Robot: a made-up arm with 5 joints.
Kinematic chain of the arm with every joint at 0, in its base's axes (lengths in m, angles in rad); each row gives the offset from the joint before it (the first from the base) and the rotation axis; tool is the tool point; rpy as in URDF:
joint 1: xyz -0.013 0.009 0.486 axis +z
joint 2: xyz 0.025 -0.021 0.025 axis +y
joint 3: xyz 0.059 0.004 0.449 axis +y
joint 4: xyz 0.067 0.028 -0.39 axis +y
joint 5: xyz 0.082 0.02 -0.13 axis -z
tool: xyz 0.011 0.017 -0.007 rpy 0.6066 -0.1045 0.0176
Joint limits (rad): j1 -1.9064..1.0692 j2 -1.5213..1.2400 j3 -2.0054..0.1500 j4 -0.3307..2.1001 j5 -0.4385..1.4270
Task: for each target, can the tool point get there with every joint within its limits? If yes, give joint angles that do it. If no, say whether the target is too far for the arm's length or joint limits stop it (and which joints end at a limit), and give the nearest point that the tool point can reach.
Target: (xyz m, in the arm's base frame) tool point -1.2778 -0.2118 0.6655
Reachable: no: too far | nearest point -0.7979 -0.1280 0.9647 | short by 0.572 m
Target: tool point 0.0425 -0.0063 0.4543
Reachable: yes | joints -1.1124 0.9202 -0.1660 1.7302 0.3615
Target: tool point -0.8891 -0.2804 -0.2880
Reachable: no: too far | nearest point -0.1655 -0.4966 0.0385 | short by 0.823 m
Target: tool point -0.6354 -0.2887 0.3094
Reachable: no: joint limits stop it (at a limit: joint 1, joint 5) | nearest point -0.1518 -0.4574 0.3094 | short by 0.512 m
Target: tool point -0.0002 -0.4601 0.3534
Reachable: yes | joints -1.6162 0.4779 -0.7395 0.7925 0.8418
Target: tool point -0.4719 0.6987 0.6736
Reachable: no: joint limits stop it (at a limit: joint 2, joint 3, joint 4) | nearest point -0.4544 0.6724 0.9647 | short by 0.293 m
